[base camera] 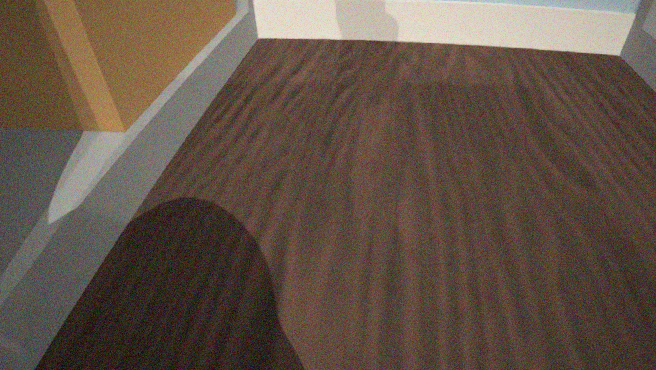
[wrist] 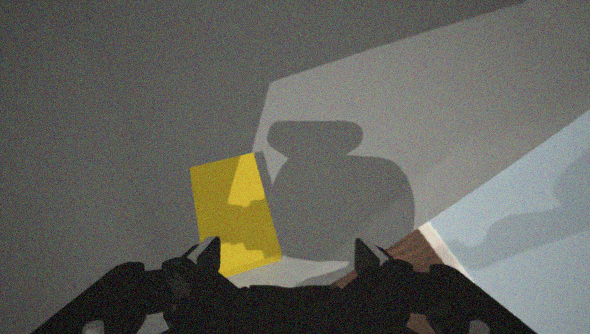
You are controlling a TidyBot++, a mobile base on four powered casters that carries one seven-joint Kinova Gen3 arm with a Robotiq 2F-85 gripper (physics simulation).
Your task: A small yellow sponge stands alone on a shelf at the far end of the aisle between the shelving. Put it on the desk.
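Places are measured from the arm's base along level axes (x left, y up, z ahead), in centimetres.
Where they show: gripper, fingertip midpoint: [wrist: 288, 252].
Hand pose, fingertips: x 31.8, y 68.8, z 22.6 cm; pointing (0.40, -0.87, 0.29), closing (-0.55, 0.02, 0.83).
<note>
After its pixels a point has its place.
The yellow sponge [wrist: 235, 210] @[y 63.9, x 37.8, z 21.2 cm] lies on the grey shelf [wrist: 125, 90] @[y 59.4, x 62.7, z 16.1 cm] in the wrist view, left of the middle, turned slightly. My gripper [wrist: 288, 252] @[y 68.8, x 31.8, z 22.6 cm] is open, with nothing between its fingers. It is over the shelf, and its left fingertip overlaps the sponge's lower left part in the view. The sponge's other parts extend up and to the right of that fingertip. The gripper's height above the sponge is hard to tell. The gripper's shadow falls on the shelf right of the sponge. The sponge and the desk do not show in the base camera view.
In the base camera view, a grey shelving edge [base camera: 165, 125] @[y -34.7, x 25.7, z 55.1 cm] with an orange-brown box [base camera: 160, 45] @[y -26.2, x 27.1, z 62.8 cm] runs along the left. The wooden floor [base camera: 400, 175] @[y -39.7, x -6.8, z 50.9 cm] reaches a white baseboard [base camera: 300, 22] @[y -35.9, x 11.9, z 98.9 cm] at the far end. Another grey shelving edge [base camera: 642, 55] @[y -36.2, x -58.5, z 85.5 cm] shows at the far right.
</note>
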